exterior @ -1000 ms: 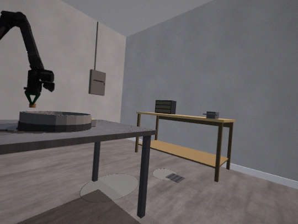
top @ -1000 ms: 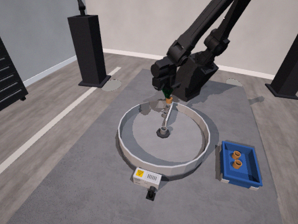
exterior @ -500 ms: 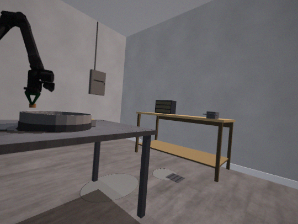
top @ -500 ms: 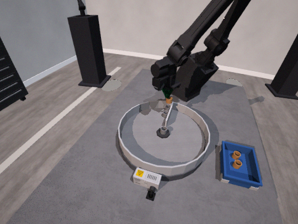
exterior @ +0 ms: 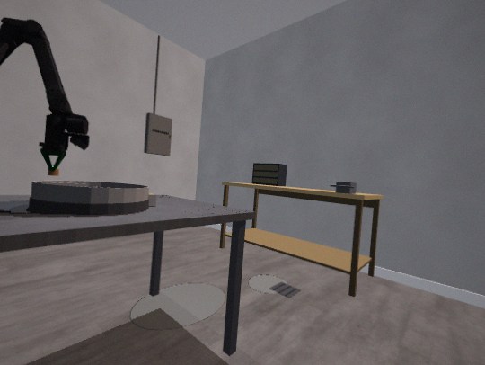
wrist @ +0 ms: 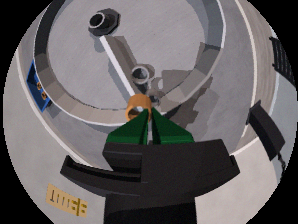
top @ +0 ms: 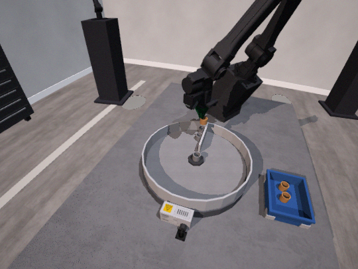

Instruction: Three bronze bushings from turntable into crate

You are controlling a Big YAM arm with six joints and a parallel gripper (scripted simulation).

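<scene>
Now: hand 26 cm short of the blue crate, 35 cm to the right of it and 13 cm above it. The rest, counted from my hand: round turntable 16 cm ahead, 10 cm below.
</scene>
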